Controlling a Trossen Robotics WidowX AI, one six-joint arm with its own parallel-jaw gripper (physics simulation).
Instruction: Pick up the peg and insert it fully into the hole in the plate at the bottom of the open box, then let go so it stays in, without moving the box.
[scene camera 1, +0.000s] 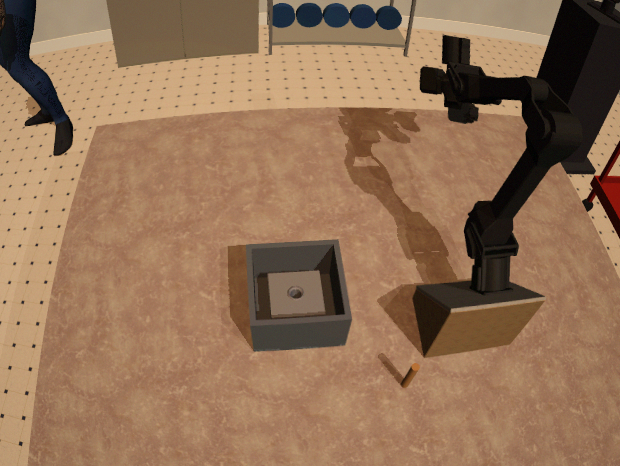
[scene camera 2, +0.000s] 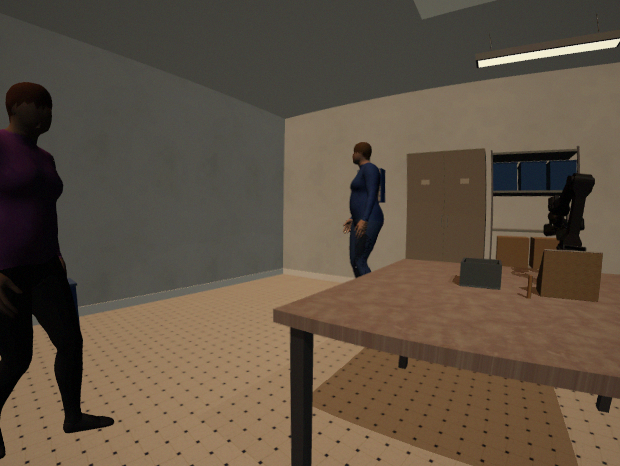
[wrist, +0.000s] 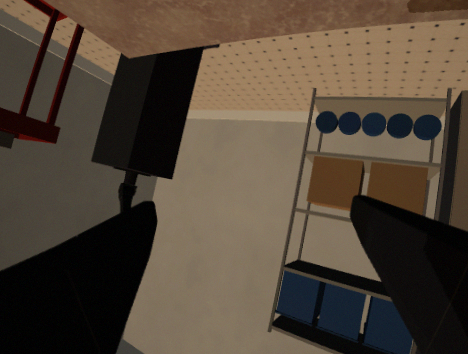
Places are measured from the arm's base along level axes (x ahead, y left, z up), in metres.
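Pixels of known places: gripper, fingertip midpoint: (wrist: 254, 209); arm's base at its link origin: (scene camera 1: 491, 289) (scene camera 2: 574, 267).
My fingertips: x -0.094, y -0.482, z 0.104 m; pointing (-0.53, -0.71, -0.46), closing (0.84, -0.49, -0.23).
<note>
Ahead of a thing's pixels: the offset from my fingertips to its middle. "*": to the spot under its first point. Level surfaces: height alone.
An orange-brown peg @(dz -0.168, dx +0.259, dy +0.594 m) (scene camera 1: 410, 375) (scene camera 2: 529, 287) stands upright on the table, to the right of the open box and near its front. The open grey box @(dz -0.159, dx +0.431, dy +0.421 m) (scene camera 1: 300, 335) (scene camera 2: 480, 274) sits on the table; a pale plate @(dz -0.174, dx +0.431, dy +0.421 m) (scene camera 1: 309, 305) with a round hole @(* dz -0.160, dx +0.431, dy +0.412 m) (scene camera 1: 295, 292) in its middle lies at its bottom, and the hole holds no peg. My gripper (scene camera 1: 457, 80) (wrist: 254, 209) is open and empty. It is raised high above the back of the table, far from the peg and the box. The peg and box do not show in the wrist view.
The arm (scene camera 1: 521, 185) stands on a wooden block (scene camera 1: 476, 325) (scene camera 2: 571, 275) just behind the peg, right of the box. Beyond the table @(dz -0.208 m) (scene camera 1: 150, 400) (scene camera 2: 426, 320) are a shelf rack (scene camera 1: 270, 35) (wrist: 295, 200), a dark cabinet (scene camera 1: 576, 75) (wrist: 145, 110) and a person in blue (scene camera 1: 42, 92) (scene camera 2: 364, 200).
</note>
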